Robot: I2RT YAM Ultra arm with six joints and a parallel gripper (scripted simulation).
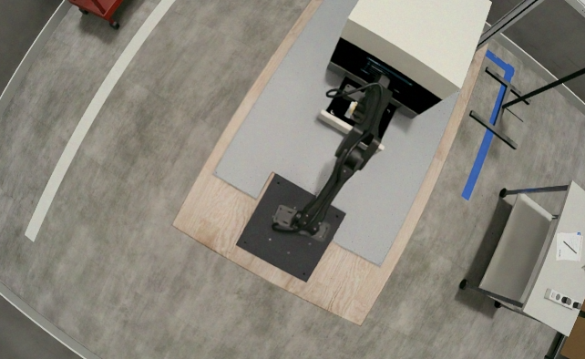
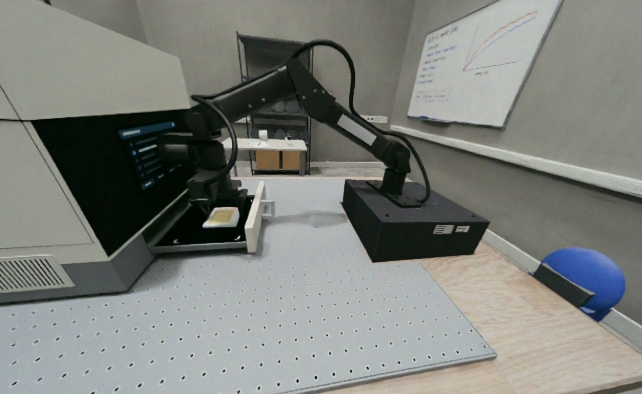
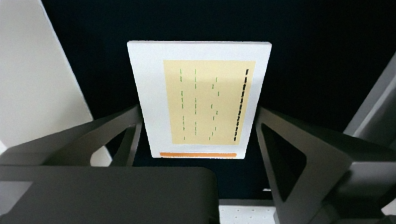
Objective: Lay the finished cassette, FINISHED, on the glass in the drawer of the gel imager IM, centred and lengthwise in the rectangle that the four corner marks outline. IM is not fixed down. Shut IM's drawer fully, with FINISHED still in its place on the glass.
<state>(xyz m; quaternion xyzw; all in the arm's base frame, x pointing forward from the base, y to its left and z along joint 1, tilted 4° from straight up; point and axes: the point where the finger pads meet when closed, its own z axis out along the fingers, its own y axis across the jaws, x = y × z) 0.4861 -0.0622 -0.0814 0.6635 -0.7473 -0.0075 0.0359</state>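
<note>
Now: the finished cassette 10 mm below my hand. Round my hand: drawer: 20 mm ahead, 10 mm above.
</note>
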